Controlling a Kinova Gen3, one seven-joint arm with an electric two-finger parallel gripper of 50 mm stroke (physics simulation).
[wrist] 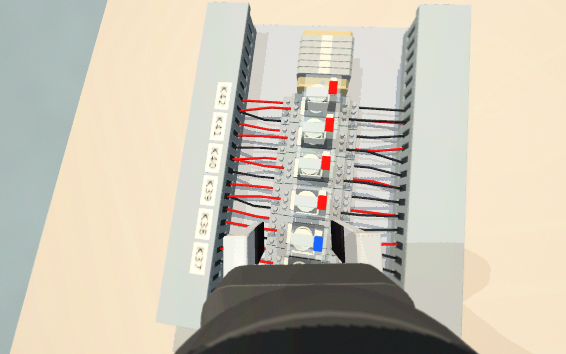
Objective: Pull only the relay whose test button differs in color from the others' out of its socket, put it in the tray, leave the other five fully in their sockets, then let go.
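Frame: origin at the arm's base, x down, y left, z ahead, level; millimetres.
Seen in the pictures: gripper, between the fingertips: (pixel 297 235).
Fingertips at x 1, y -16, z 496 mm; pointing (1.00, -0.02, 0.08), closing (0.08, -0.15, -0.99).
Observation:
Offsets run from my fingertips to a thing's middle. Level surfaces: height alone.
The relay with the blue test button {dy +3, dx +14, dz -7 mm} (pixel 302 239) sits in the row between the labelled ducts, second from the near end. Four relays with red buttons stand beyond it: the nearest red-button relay {dy -27, dx +14, dz -7 mm} (pixel 306 201), then another {dy -56, dx +14, dz -7 mm} (pixel 310 164), another {dy -85, dx +14, dz -6 mm} (pixel 314 131) and the farthest {dy -114, dx +14, dz -6 mm} (pixel 316 98). The sixth relay {dy +32, dx +14, dz -8 mm} (pixel 299 262) is mostly hidden by the gripper body, and its button does not show. My gripper (pixel 297 235) is open, its fingers on the left and right of the blue-button relay in this view, with nothing between them. Their height above it is hard to tell. The tray does not show.
A left duct {dy -60, dx +38, dz +92 mm} (pixel 192 150) carries labels K37 to K42, and a right duct {dy -62, dx +38, dz -106 mm} (pixel 439 150) runs along the other side. Red and black wires join them to the sockets. A grey terminal block {dy -160, dx +33, dz -6 mm} (pixel 325 54) stands at the far end. The pale table {dx +61 mm} (pixel 515 125) lies around.

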